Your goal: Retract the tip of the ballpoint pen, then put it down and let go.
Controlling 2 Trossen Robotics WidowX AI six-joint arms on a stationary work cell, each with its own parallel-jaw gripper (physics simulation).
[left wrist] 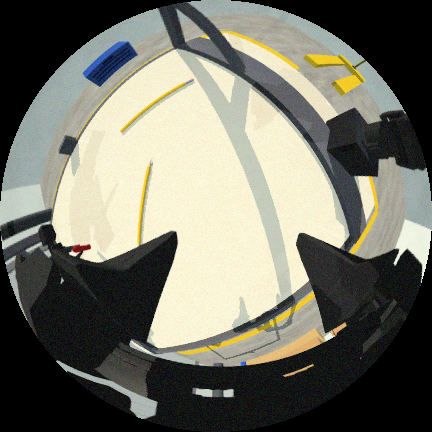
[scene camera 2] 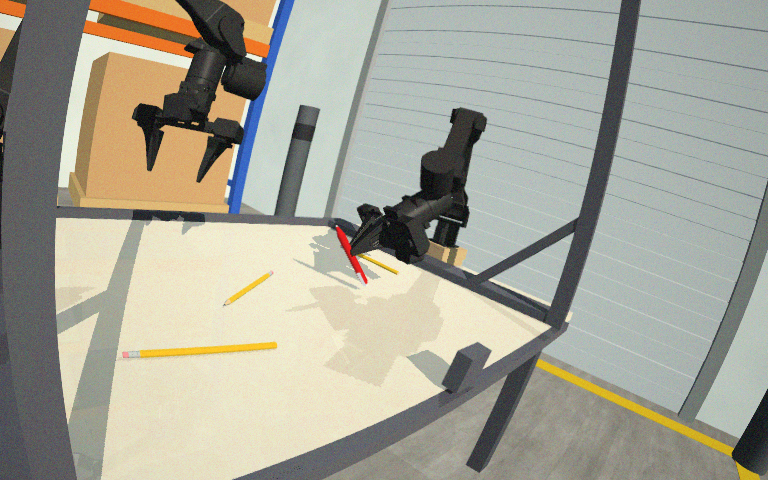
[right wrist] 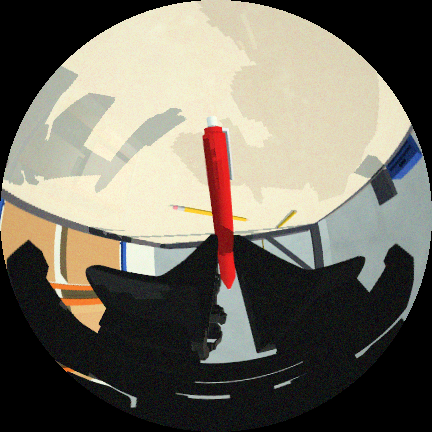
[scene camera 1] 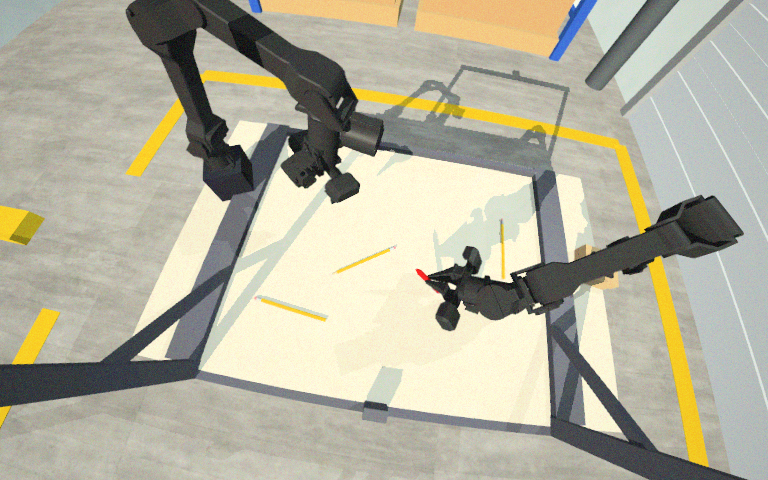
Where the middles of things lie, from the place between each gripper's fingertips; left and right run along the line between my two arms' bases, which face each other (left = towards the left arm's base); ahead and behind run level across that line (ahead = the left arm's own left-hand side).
My left hand is 13 cm past the red ballpoint pen (right wrist: pixel 216 144), 29 cm to the left of it and 8 cm above it. Also, from my left hand: grey block (scene camera 2: pixel 469 361) (43 cm behind, 24 cm to the right, 12 cm below).
Right now my right hand is 1 cm to the left of the red ballpoint pen and 1 cm above it. Round my right hand: grey block 30 cm behind, 5 cm to the left, 4 cm below.
